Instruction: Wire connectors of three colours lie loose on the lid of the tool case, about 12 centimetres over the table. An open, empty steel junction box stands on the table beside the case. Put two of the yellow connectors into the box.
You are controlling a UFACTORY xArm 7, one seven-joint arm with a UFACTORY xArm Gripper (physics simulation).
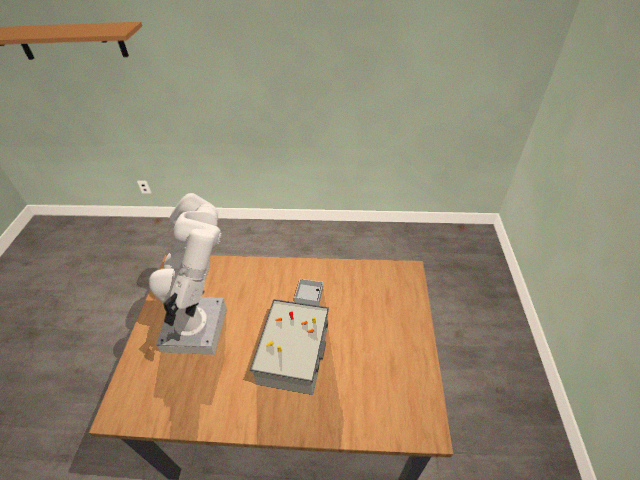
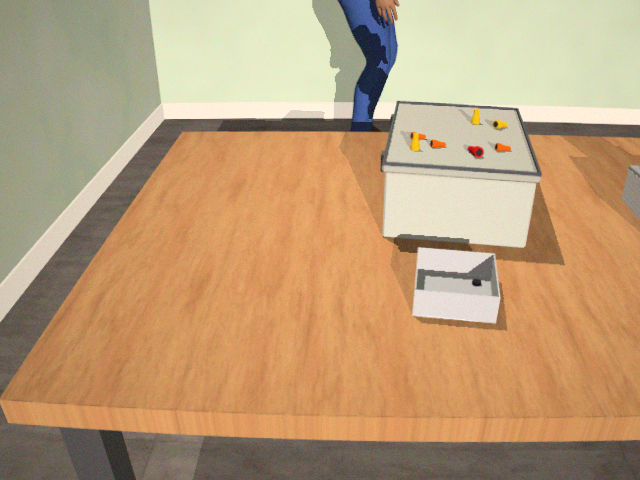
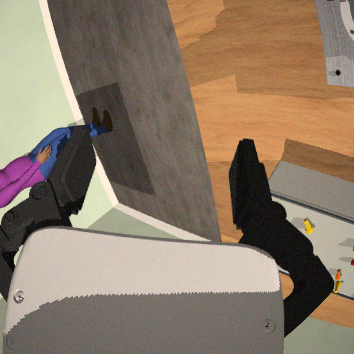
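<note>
Three yellow connectors are on the lid of the tool case. One yellow connector stands upright, and beside it a yellow connector lies on its side. A third yellow connector stands close to two orange ones. The open steel junction box stands on the table beside the case and holds no connector. My gripper is open and empty, above the arm's base, away from the case.
Three orange connectors and a red one lie on the lid. The base plate is at the table's left. A person stands beyond the table.
</note>
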